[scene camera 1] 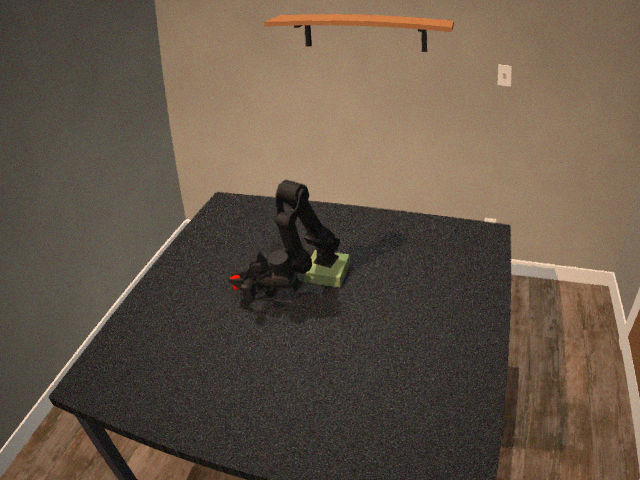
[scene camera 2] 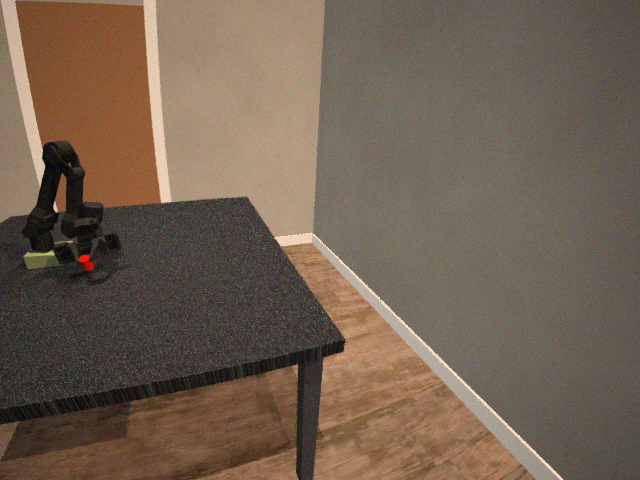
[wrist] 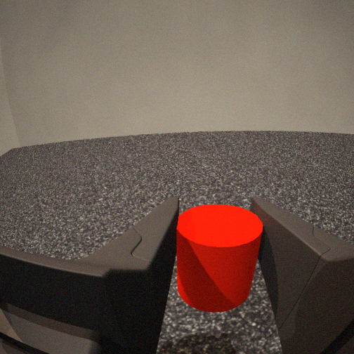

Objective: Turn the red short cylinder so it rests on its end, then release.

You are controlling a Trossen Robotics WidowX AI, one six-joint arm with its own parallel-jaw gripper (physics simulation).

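The red short cylinder (scene camera 1: 235,278) (scene camera 2: 85,262) (wrist: 217,265) is between the two fingers of my gripper (scene camera 1: 237,282) (scene camera 2: 85,260) (wrist: 215,206), which is shut on it. In the wrist view one flat round end faces up and the curved side shows below it. In scene camera 2 it leans a little, its upper end to the left. My gripper reaches out low and nearly level over the dark table (scene camera 1: 361,361) (scene camera 2: 180,310) (wrist: 100,190). The cylinder is close to the table top; whether its lower edge touches cannot be told. In scene camera 1 the fingers partly hide it.
The arm's base stands on a light green block (scene camera 1: 325,276) (scene camera 2: 41,259), to the right of the gripper in scene camera 1. The table's left edge lies beyond the cylinder in that view. An orange shelf (scene camera 1: 359,20) hangs on the wall, far above the table.
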